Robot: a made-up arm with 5 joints.
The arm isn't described. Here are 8 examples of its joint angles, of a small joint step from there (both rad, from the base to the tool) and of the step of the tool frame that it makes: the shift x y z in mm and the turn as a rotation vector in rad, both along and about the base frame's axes.
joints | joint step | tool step
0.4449 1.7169 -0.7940 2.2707 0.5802 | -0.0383 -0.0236 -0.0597 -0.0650 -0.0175 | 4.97 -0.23 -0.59 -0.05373 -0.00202 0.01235
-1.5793 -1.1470 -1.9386 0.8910 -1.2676 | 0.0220 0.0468 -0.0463 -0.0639 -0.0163 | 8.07 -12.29 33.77 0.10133 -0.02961 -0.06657
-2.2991 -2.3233 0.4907 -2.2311 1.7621 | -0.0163 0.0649 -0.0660 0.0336 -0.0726 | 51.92 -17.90 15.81 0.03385 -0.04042 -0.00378
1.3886 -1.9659 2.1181 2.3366 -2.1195 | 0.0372 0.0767 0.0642 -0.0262 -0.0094 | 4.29 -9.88 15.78 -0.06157 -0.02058 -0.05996
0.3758 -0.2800 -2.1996 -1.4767 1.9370 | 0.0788 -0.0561 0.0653 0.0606 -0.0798 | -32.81 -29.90 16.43 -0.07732 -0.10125 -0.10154
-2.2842 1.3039 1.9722 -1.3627 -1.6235 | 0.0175 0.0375 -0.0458 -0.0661 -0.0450 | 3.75 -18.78 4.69 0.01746 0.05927 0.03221
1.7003 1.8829 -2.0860 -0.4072 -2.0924 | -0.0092 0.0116 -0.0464 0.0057 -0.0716 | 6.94 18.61 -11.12 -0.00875 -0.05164 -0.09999
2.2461 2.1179 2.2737 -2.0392 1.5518 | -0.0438 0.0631 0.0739 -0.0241 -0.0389 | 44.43 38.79 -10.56 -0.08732 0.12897 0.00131
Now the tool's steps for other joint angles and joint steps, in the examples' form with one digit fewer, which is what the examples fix.
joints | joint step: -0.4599 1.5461 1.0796 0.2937 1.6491 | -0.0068 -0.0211 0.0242 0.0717 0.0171
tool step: -19.0 4.3 7.8 0.0552 0.0433 0.0171
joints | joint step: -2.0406 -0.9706 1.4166 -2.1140 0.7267 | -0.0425 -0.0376 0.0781 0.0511 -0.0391
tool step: -3.8 2.0 14.8 0.0363 -0.0441 0.0482
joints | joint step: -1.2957 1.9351 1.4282 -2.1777 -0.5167 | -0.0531 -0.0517 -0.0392 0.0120 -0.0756
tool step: 0.1 -24.9 21.3 -0.0528 0.1141 0.0049
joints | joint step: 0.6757 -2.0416 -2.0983 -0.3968 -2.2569 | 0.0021 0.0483 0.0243 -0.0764 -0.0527
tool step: -9.5 -36.9 -26.9 -0.0683 -0.0288 0.1063
